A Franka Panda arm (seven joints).
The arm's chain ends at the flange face. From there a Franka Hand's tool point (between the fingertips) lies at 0.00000 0.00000 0.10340 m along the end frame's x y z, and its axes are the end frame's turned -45 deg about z.
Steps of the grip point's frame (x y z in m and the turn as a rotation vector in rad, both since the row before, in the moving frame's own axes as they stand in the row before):
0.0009, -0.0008, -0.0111, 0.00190, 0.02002, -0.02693
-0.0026, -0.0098, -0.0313, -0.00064, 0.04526, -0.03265
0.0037, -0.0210, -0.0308, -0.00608, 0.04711, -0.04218
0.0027, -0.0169, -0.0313, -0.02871, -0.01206, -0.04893
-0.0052, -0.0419, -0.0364, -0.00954, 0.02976, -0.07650
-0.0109, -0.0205, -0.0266, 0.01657, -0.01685, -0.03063
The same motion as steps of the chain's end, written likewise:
-0.0012, 0.0004, -0.0111, 0.01550, 0.01281, -0.02693
-0.0121, -0.0018, -0.0312, 0.03155, 0.03246, -0.03265
-0.0161, -0.0144, -0.0307, 0.02901, 0.03761, -0.04218
-0.0113, -0.0168, -0.0312, -0.02883, 0.01177, -0.04893
-0.0361, -0.0244, -0.0363, 0.01430, 0.02779, -0.07650
-0.0198, -0.0068, -0.0266, -0.00020, -0.02363, -0.03063

